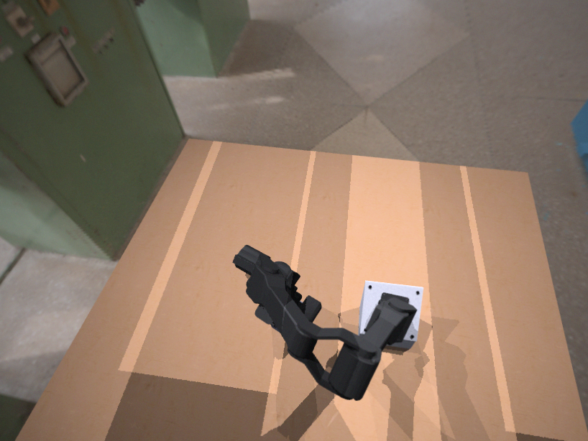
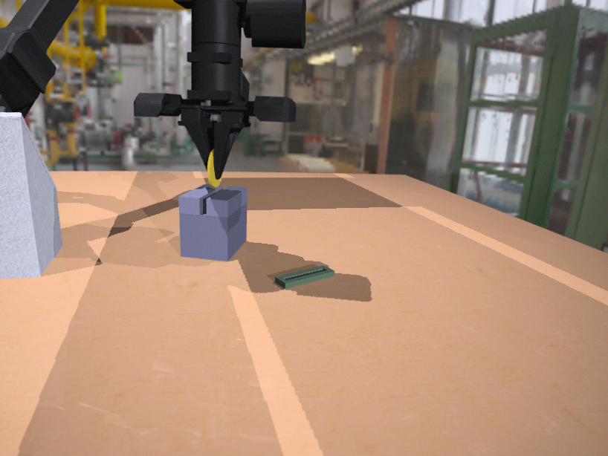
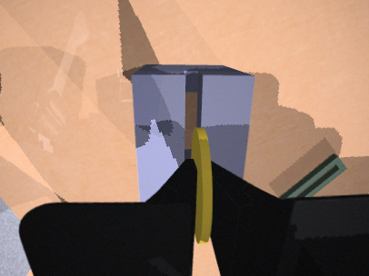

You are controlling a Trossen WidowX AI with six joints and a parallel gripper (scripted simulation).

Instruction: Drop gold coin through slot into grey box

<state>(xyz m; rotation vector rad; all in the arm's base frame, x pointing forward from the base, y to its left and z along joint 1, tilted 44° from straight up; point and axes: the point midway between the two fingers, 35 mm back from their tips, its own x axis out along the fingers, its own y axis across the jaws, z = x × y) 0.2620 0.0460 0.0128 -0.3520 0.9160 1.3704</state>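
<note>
My gripper tip is 10 mm below the gold coin.
</note>
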